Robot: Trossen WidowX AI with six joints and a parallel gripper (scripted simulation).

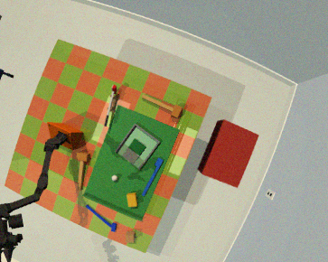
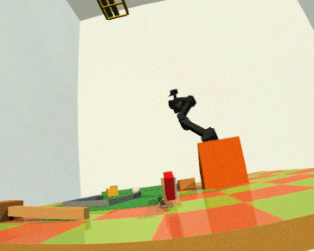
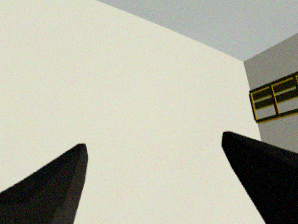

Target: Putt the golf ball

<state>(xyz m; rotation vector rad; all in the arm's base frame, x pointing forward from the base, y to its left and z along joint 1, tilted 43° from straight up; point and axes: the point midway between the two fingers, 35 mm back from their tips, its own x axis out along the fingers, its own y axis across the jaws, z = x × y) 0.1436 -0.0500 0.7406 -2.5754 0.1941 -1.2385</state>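
Now: the red putter 890 mm to the left of my gripper tip, 610 mm below it and 10 mm ahead of it. From my gripper tip the other things lie so: green course (670 mm below, 550 mm to the left, 300 mm ahead); then yellow block (640 mm below, 420 mm ahead, 320 mm to the left); then white golf ball (640 mm below, 420 mm to the left, 240 mm ahead).
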